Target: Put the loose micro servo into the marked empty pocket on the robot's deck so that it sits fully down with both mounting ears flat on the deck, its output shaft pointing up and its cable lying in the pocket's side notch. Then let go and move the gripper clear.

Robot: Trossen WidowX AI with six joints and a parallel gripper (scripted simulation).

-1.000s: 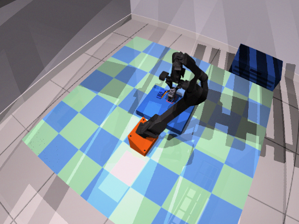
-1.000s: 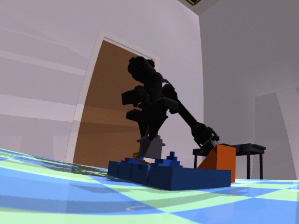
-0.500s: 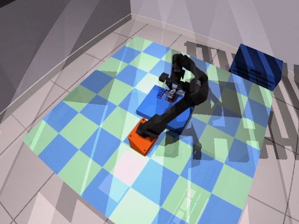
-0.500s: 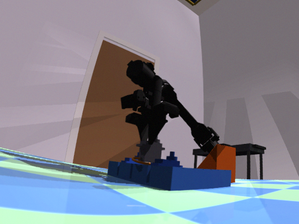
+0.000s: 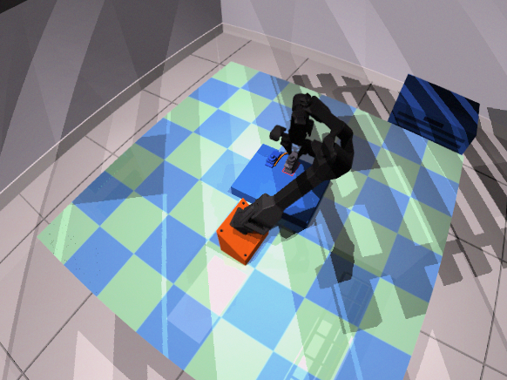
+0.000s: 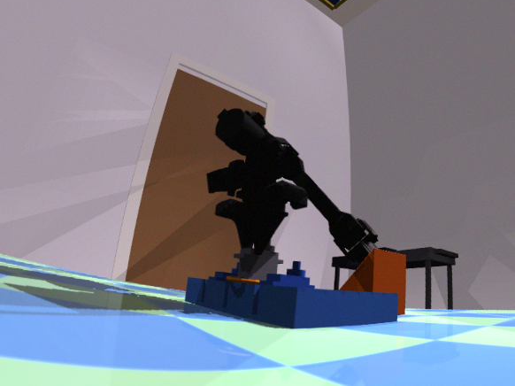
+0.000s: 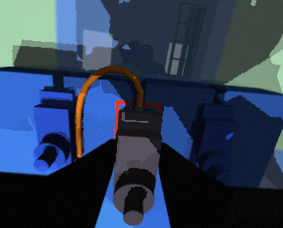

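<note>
The blue deck is 120 mm behind my gripper tip, 70 mm below it and 10 mm to the left of it.
</note>
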